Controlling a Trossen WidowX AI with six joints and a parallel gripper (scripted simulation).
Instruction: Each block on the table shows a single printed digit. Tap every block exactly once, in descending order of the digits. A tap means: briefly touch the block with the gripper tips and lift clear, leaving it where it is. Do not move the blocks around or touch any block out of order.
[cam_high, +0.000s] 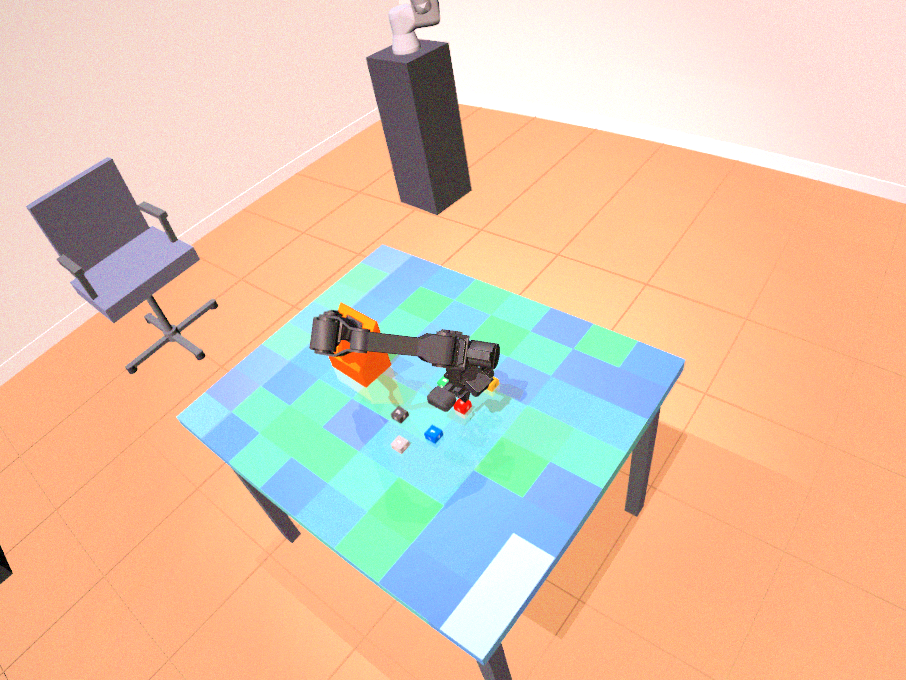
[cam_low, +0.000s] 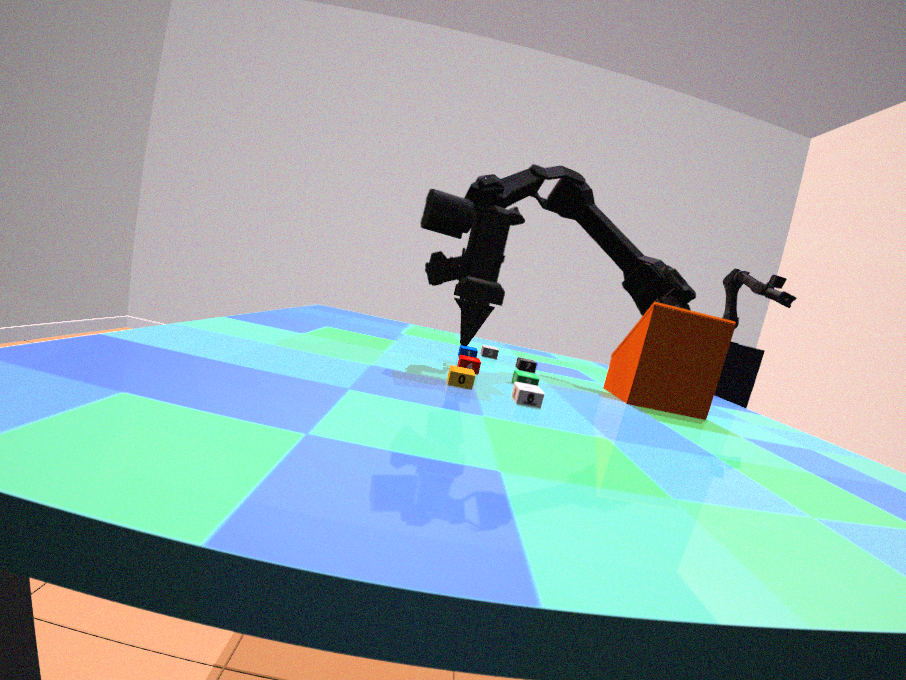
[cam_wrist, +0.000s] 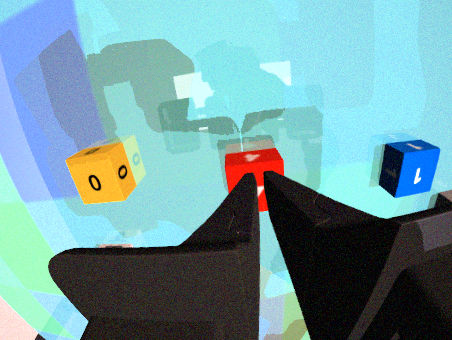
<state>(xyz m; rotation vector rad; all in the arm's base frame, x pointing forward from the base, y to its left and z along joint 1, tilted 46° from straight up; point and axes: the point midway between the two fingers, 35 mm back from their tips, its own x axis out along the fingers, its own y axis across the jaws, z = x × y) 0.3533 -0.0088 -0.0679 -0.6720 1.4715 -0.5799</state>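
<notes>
My gripper tip is now 30 mm above the red block and 20 mm past it. Round my gripper tip: blue block (110 mm to the right, 30 mm below, 10 mm behind); green block (100 mm behind, 30 mm to the left, 30 mm below); yellow block (100 mm to the left, 30 mm below).
</notes>
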